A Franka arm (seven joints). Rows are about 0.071 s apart.
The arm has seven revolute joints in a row. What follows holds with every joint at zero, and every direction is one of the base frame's.
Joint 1 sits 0.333 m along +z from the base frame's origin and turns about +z.
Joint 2 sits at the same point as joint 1 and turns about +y.
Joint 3 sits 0.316 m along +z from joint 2 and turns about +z.
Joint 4 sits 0.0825 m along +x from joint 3 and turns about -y.
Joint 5 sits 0.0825 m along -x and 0.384 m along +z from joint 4 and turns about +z.
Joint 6 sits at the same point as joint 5 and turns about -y.
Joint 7 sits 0.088 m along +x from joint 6 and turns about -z.
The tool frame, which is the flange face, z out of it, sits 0.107 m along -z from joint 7; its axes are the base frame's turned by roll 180, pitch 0 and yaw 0 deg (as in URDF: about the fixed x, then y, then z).
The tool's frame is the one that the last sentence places.
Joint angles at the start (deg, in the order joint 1, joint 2, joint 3, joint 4, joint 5, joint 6, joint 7):
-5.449 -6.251 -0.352 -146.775 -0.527 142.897 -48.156
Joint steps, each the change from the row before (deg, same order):
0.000 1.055 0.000 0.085 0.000 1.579 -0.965
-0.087 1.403 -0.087 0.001 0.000 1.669 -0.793
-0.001 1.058 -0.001 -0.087 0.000 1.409 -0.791
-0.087 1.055 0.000 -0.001 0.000 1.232 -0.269
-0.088 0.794 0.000 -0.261 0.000 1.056 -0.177
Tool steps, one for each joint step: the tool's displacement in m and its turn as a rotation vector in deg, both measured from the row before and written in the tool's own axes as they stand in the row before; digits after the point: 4 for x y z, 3 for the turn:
0.0018 0.0019 0.0052 -0.457 0.403 -0.970
0.0001 0.0022 0.0084 -0.204 0.171 -0.626
0.0006 0.0006 0.0067 -0.203 0.169 -0.795
0.0001 0.0011 0.0064 -0.139 0.107 -0.187
-0.0011 -0.0004 0.0062 -0.003 -0.002 -0.094

